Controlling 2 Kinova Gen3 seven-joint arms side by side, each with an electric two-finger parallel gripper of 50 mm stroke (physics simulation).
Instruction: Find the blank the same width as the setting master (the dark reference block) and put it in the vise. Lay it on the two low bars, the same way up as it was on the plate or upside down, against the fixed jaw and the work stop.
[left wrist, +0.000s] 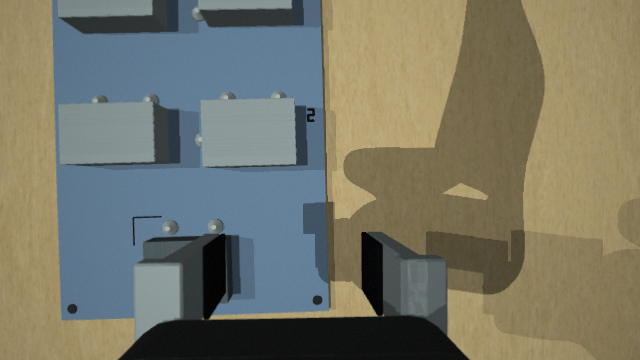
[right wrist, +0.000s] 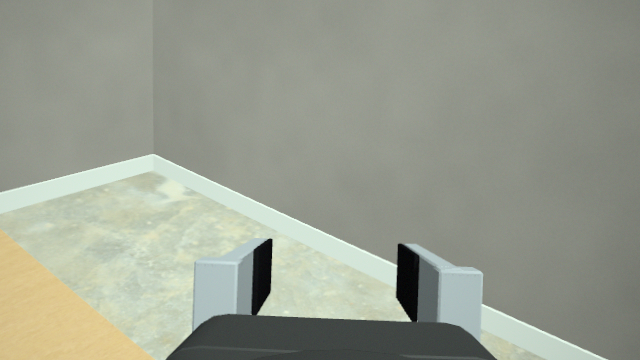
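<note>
In the left wrist view a blue plate bears light grey blanks: two in the middle row, left and right, and two cut off at the top edge, left and right. The dark setting master sits at the plate's near end, largely hidden behind the left finger of my left gripper. That gripper is open and empty, above the plate's near right edge. My right gripper is open and empty, away from the plate. The vise does not show in either view.
Small round pins stand beside the blanks and the master. A printed 2 is right of the middle-row right blank. Arm shadows fall on the wooden table. Floor and grey walls show in the right wrist view.
</note>
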